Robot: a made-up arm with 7 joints. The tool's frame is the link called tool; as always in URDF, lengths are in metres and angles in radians.
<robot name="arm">
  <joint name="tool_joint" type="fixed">
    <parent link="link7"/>
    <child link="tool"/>
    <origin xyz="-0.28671 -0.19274 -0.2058" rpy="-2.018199 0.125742 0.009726"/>
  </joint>
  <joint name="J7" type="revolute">
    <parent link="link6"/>
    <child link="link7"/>
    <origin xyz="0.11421 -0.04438 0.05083" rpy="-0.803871 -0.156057 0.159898"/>
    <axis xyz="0 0 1"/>
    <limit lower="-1.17" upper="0.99" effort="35" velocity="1.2"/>
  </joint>
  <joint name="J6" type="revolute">
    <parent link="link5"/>
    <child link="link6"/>
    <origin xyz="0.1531 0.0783 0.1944" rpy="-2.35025 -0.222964 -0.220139"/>
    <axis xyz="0 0 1"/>
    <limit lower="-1.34" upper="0.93" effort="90" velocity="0.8"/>
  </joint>
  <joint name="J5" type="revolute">
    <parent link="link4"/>
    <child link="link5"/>
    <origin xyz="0.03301 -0.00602 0.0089" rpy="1.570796 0 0.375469"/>
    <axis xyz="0 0 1"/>
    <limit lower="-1.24" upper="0.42" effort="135" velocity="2.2"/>
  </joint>
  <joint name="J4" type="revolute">
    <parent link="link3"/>
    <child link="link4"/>
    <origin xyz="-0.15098 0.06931 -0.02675" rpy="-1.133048 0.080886 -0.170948"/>
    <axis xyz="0 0 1"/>
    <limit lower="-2.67" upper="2.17" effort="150" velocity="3"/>
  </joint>
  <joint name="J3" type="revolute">
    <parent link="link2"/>
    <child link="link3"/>
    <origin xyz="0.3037 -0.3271 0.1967" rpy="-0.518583 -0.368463 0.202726"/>
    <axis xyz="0 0 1"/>
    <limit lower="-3.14" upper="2.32" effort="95" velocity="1"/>
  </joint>
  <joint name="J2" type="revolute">
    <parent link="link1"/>
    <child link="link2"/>
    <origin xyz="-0.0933 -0.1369 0.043" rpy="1.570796 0 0"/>
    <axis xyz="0 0 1"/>
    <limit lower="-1.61" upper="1.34" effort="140" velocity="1.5"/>
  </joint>
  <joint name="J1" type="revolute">
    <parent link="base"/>
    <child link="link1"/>
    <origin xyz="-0.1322 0.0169 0.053" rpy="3.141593 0 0"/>
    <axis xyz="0 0 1"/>
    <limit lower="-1.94" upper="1.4" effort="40" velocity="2.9"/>
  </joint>
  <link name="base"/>
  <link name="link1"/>
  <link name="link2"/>
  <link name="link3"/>
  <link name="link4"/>
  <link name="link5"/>
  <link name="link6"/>
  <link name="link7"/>
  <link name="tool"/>
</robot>
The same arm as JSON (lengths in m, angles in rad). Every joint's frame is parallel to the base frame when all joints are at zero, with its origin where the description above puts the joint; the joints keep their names.
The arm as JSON. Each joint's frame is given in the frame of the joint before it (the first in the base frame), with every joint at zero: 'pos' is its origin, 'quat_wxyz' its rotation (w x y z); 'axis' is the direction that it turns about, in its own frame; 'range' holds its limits. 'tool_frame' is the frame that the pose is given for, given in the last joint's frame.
{
  "length_unit": "m",
  "angle_unit": "rad",
  "joints": [
    {
      "joint": "J1",
      "pos": [
        -0.1322,
        0.0169,
        0.053
      ],
      "quat_wxyz": [
        1.0,
        0.0,
        0.0,
        0.0
      ],
      "axis": [
        0.0,
        0.0,
        -1.0
      ],
      "range": [
        -1.94,
        1.4
      ]
    },
    {
      "joint": "J2",
      "pos": [
        -0.0933,
        0.1369,
        -0.043
      ],
      "quat_wxyz": [
        1.0,
        0.0,
        0.0,
        0.0
      ],
      "axis": [
        0.0,
        1.0,
        0.0
      ],
      "range": [
        -1.61,
        1.34
      ]
    },
    {
      "joint": "J3",
      "pos": [
        0.3037,
        0.1967,
        0.3271
      ],
      "quat_wxyz": [
        1.0,
        0.0,
        0.0,
        0.0
      ],
      "axis": [
        -0.406214,
        0.810229,
        -0.422515
      ],
      "range": [
        -3.14,
        2.32
      ]
    },
    {
      "joint": "J4",
      "pos": [
        -0.1271,
        -0.1081,
        -0.0218
      ],
      "quat_wxyz": [
        1.0,
        0.0,
        0.0,
        0.0
      ],
      "axis": [
        0.0,
        0.0,
        -1.0
      ],
      "range": [
        -2.67,
        2.17
      ]
    },
    {
      "joint": "J5",
      "pos": [
        0.0285,
        0.0177,
        -0.0089
      ],
      "quat_wxyz": [
        1.0,
        0.0,
        0.0,
        0.0
      ],
      "axis": [
        0.0,
        1.0,
        0.0
      ],
      "range": [
        -1.24,
        0.42
      ]
    },
    {
      "joint": "J6",
      "pos": [
        0.1531,
        0.1944,
        -0.0783
      ],
      "quat_wxyz": [
        1.0,
        0.0,
        0.0,
        0.0
      ],
      "axis": [
        0.306996,
        -0.685492,
        -0.660192
      ],
      "range": [
        -1.34,
        0.93
      ]
    },
    {
      "joint": "J7",
      "pos": [
        0.1243,
        0.0212,
        -0.0412
      ],
      "quat_wxyz": [
        1.0,
        0.0,
        0.0,
        0.0
      ],
      "axis": [
        0.0,
        -1.0,
        0.0
      ],
      "range": [
        -1.17,
        0.99
      ]
    }
  ],
  "tool_frame": {
    "pos": [
      -0.2377,
      0.2058,
      -0.2507
    ],
    "quat_wxyz": [
      0.965138,
      -0.226967,
      -0.125447,
      0.03547
    ]
  }
}

